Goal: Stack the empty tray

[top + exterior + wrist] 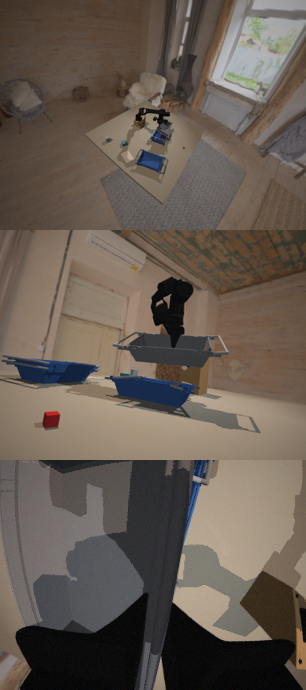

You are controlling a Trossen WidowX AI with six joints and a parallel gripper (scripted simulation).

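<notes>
My gripper tip is now 7 cm short of the grey tray and 2 cm to the right of it. From my gripper tip the other things lie so: cream card 52 cm to the right, 18 cm below, 13 cm behind; red cube 40 cm ahead, 18 cm below, 3 cm to the right; teal cube 40 cm to the right, 29 cm behind, 16 cm below.
</notes>
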